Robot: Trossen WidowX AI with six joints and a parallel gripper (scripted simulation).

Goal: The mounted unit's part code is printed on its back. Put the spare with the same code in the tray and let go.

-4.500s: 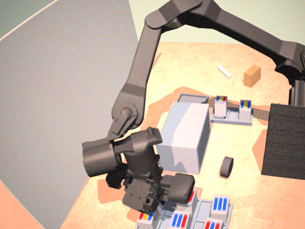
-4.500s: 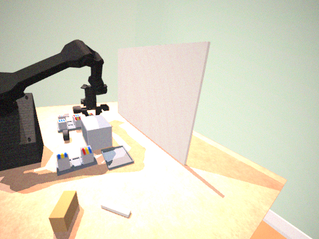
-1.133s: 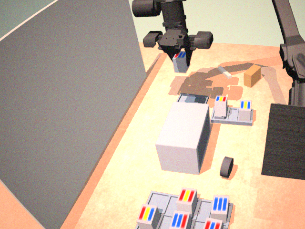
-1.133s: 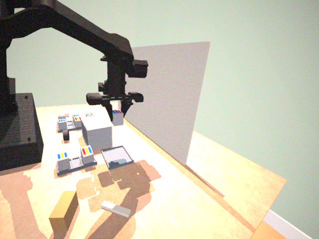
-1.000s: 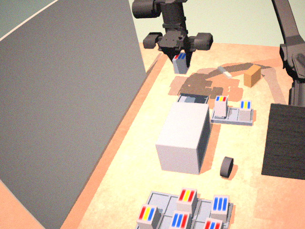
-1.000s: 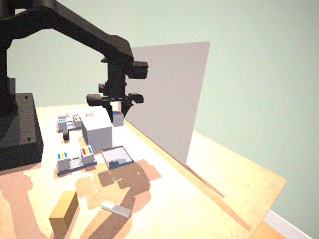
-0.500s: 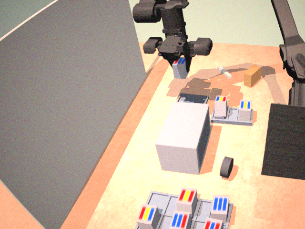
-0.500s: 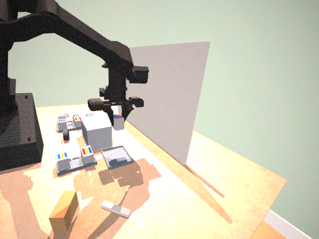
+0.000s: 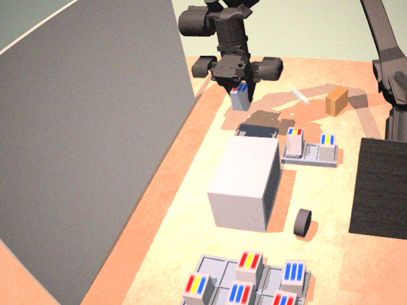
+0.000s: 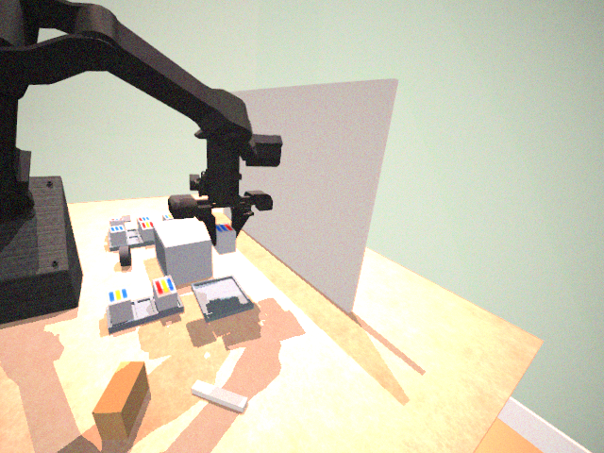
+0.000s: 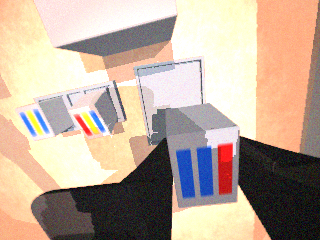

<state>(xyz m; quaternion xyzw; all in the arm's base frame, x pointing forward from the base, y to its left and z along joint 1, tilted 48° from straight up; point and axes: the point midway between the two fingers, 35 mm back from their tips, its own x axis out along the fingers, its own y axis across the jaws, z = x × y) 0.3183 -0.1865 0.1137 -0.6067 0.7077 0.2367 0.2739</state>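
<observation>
The grey tray lies 12 cm below my gripper tip and 1 cm behind it. The rest, counted from my gripper tip: rack 15 cm behind, 12 cm below, 3 cm to the left; then mounted unit 18 cm to the left, 8 cm below, 3 cm behind; then grey spare block 2 cm above.
</observation>
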